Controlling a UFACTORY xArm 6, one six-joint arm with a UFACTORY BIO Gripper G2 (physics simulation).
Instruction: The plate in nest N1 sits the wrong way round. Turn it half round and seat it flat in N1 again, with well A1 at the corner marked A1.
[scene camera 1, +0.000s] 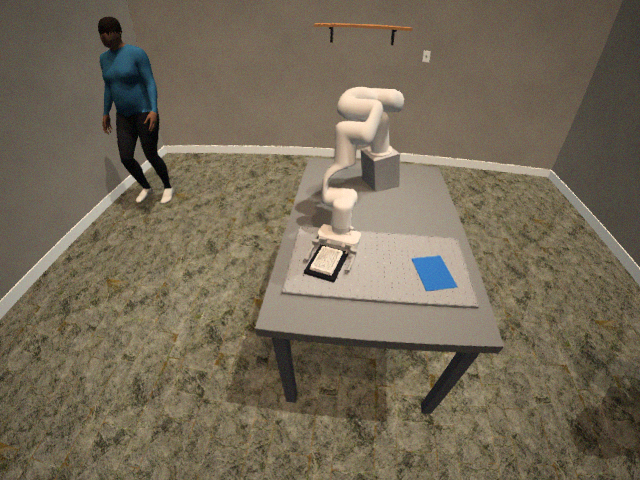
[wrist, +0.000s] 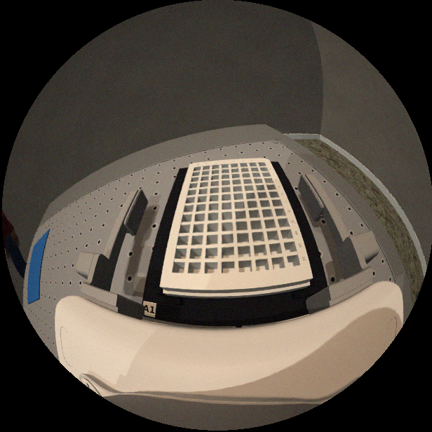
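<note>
The pale plate (scene camera 1: 328, 259) (wrist: 235, 220) lies in the black nest (scene camera 1: 318, 274) (wrist: 225, 311), with its grid of square wells facing up. The small numbers along its right edge in the wrist view rise toward the gripper body. The A1 label (wrist: 149, 309) is on the nest's near left corner in that view, at the end of the plate with the high numbers. My gripper (scene camera 1: 328, 261) (wrist: 223, 205) is open and empty. Its fingers stand on either side of the plate, apart from its long sides. Whether the plate's underside is fully flat is hidden.
The nest is on a perforated board (scene camera 1: 382, 281) (wrist: 102, 220) on the grey table (scene camera 1: 377, 325). A blue rectangle (scene camera 1: 434, 272) (wrist: 38, 270) lies on the board, well to one side of the nest. A person (scene camera 1: 129, 82) stands on the floor left of the table in the scene view.
</note>
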